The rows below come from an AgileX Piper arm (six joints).
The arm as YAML. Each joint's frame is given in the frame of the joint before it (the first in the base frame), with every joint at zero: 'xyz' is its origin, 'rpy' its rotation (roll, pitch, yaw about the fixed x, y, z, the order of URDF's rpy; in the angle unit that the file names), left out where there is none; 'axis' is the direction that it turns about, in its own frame. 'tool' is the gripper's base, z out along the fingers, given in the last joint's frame.
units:
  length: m
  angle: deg
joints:
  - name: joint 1
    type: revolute
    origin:
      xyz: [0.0, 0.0, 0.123]
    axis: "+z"
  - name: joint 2
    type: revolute
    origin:
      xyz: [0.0, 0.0, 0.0]
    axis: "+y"
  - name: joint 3
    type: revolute
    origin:
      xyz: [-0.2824, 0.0, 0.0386]
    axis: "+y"
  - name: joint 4
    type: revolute
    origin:
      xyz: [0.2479, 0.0, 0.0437]
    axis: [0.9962, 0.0, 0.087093]
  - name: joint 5
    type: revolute
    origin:
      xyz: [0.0, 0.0, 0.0]
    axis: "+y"
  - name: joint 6
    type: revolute
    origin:
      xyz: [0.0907, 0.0, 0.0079]
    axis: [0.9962, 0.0, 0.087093]
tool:
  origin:
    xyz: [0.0, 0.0, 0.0]
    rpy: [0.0, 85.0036, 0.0]
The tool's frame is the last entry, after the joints.
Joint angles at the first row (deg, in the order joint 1, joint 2, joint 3, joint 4, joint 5, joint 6):
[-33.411 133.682 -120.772 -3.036 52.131 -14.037]
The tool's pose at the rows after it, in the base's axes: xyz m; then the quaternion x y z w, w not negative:
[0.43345, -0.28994, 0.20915, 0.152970, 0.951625, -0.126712, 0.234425]
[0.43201, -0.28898, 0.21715, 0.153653, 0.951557, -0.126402, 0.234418]
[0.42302, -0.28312, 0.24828, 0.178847, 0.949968, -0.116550, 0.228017]
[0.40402, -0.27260, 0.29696, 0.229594, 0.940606, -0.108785, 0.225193]
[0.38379, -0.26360, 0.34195, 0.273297, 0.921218, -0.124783, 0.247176]
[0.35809, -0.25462, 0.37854, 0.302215, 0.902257, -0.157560, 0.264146]
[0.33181, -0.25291, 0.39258, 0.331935, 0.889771, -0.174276, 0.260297]
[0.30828, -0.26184, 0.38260, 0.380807, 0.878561, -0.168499, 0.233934]
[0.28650, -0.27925, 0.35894, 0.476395, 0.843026, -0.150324, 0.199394]
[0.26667, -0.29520, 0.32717, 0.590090, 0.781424, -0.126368, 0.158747]
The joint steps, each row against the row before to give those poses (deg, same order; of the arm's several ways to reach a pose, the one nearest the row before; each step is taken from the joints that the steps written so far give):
[0.001 0.159 -0.186 0.330 -0.831 0.001]
[-0.001 -0.620 -0.658 0.060 1.294 -0.001]
[0.000 -2.707 -2.267 0.144 6.191 2.682]
[-0.052 -4.789 -2.583 -0.672 8.154 5.820]
[0.000 -5.186 -0.799 -2.382 3.103 5.535]
[-0.058 -6.046 2.212 -4.154 0.987 3.820]
[-1.320 -5.046 4.816 -2.349 0.229 2.583]
[-2.896 -2.943 6.223 -0.257 0.013 3.425]
[-3.876 -0.721 5.751 -0.086 -0.002 8.754]
[-3.664 0.439 5.799 0.170 -0.124 12.167]

